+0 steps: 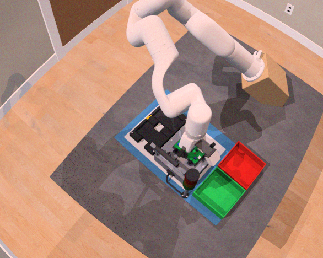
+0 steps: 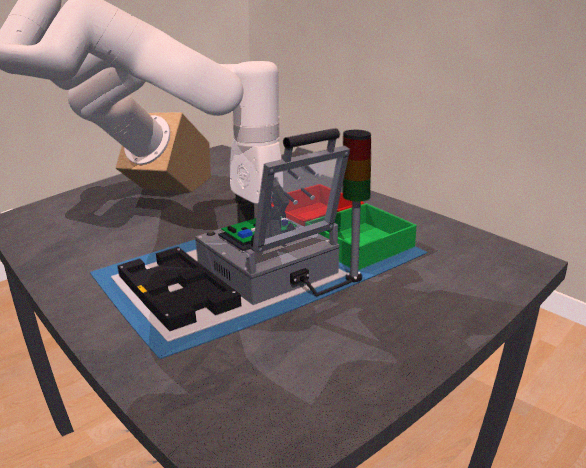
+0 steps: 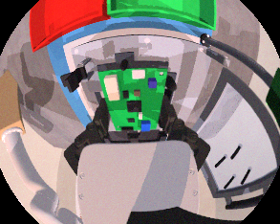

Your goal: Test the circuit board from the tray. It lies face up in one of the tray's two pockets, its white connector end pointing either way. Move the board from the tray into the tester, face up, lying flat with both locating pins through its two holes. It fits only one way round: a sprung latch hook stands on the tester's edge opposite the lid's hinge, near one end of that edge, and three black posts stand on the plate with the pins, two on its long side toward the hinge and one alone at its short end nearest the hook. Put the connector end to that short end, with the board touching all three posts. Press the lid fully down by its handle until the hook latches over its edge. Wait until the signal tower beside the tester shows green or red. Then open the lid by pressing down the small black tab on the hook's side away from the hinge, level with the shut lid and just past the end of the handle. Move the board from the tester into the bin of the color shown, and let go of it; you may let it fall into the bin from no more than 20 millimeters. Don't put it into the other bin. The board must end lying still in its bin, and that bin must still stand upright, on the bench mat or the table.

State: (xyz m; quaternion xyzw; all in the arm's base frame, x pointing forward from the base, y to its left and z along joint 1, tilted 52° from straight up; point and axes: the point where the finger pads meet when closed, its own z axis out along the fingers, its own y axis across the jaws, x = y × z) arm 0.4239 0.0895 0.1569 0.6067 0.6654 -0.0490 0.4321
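Now: the green circuit board right at my hand. The rest, counted from my hand: black latch hook (70 mm to the left, 50 mm behind); then clear lid (120 mm ahead, 100 mm above, 20 mm to the right); then plate (10 mm to the left, 10 mm below, 10 mm ahead).
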